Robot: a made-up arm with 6 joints. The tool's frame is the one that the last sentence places.
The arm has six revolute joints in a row. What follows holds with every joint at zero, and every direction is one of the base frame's.
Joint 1 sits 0.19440 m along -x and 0.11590 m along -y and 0.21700 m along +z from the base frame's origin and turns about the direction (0.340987, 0.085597, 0.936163).
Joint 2 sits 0.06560 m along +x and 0.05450 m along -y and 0.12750 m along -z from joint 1 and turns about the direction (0.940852, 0.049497, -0.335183).
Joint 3 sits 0.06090 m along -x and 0.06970 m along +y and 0.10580 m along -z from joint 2 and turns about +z.
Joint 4 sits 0.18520 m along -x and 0.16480 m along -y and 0.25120 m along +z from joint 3 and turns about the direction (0.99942, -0.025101, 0.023).
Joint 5 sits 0.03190 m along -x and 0.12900 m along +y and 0.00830 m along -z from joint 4 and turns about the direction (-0.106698, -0.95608, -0.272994).
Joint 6 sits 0.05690 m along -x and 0.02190 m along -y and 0.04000 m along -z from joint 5 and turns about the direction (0.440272, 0.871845, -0.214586).
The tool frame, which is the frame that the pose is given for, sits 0.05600 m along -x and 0.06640 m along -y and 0.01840 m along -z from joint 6; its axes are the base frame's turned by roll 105.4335, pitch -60.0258 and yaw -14.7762 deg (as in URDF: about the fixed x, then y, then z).
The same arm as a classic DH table. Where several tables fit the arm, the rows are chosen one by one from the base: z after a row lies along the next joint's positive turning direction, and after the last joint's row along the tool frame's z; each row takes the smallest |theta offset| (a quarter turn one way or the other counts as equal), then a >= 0, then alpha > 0; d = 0 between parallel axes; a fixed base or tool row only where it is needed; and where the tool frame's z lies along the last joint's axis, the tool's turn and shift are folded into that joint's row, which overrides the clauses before.
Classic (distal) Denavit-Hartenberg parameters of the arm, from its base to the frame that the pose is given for. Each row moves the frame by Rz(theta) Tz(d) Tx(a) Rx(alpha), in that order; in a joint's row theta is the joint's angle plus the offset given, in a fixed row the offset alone. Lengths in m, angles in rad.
base (fixed): a 0.0651; alpha -0.3592; d 0.7942; theta_offset -1.3249
joint 1: a 0.051; alpha -1.5595; d -0.7194; theta_offset -0.1821
joint 2: a -0.0728; alpha 1.9126; d 0.0423; theta_offset 0.0676
joint 3: a 0.1694; alpha -1.5478; d 0.1292; theta_offset -0.0777
joint 4: a -0.0421; alpha -1.6598; d -0.2272; theta_offset -1.2952
joint 5: a -0.0618; alpha 2.5356; d -0.095; theta_offset -0.9278
joint 6: a -0.0409; alpha -2.5781; d -0.083; theta_offset -0.2935
tool (fixed): a 0; alpha 0; d 0.0108; theta_offset 0.1585

